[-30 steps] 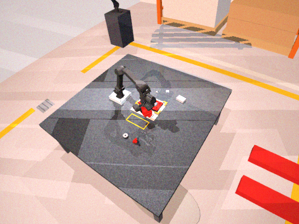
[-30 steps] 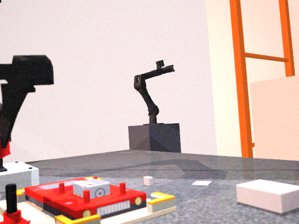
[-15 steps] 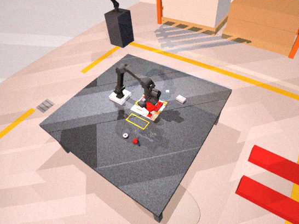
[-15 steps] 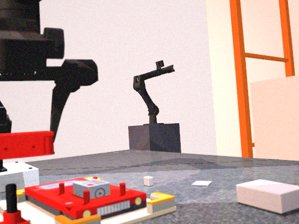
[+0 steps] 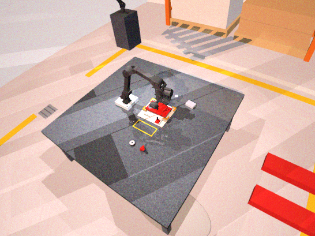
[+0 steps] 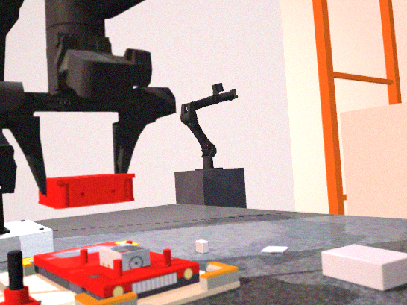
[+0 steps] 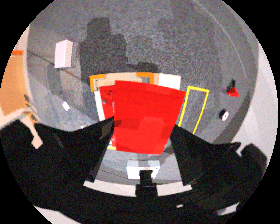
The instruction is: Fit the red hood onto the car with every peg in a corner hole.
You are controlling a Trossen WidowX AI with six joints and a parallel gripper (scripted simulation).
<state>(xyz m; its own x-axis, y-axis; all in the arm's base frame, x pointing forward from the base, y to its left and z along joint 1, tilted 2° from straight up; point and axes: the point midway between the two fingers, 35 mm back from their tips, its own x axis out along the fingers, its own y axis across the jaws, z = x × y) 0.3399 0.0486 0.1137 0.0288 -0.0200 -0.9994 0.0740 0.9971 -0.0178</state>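
The engine block lies 20 mm behind my gripper tip, 50 mm to the left of it and 80 mm below it. Also, from my gripper tip: red hood (10 mm above).
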